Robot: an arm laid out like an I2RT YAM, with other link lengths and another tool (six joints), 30 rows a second.
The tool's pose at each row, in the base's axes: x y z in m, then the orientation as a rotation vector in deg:
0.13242 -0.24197 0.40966 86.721 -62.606 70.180
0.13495 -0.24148 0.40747 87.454 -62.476 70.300
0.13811 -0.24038 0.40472 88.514 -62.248 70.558
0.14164 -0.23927 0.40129 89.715 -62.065 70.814
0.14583 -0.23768 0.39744 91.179 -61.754 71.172
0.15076 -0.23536 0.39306 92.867 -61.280 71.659
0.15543 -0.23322 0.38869 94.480 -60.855 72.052
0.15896 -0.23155 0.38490 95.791 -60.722 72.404
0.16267 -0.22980 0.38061 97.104 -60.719 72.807
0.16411 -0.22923 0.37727 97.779 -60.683 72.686
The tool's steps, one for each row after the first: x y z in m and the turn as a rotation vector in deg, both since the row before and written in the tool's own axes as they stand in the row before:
-0.00189 -0.00278 0.00035 0.572 -0.344 -0.103
-0.00242 -0.00359 0.00002 0.885 -0.452 -0.125
-0.00303 -0.00403 0.00027 0.968 -0.562 -0.105
-0.00340 -0.00483 0.00014 1.223 -0.629 -0.155
-0.00390 -0.00580 -0.00012 1.475 -0.648 -0.205
-0.00388 -0.00551 0.00016 1.363 -0.660 -0.203
-0.00340 -0.00424 0.00030 1.092 -0.623 0.005
-0.00387 -0.00448 0.00051 1.102 -0.665 0.125
-0.00311 -0.00184 0.00072 0.377 -0.441 -0.120

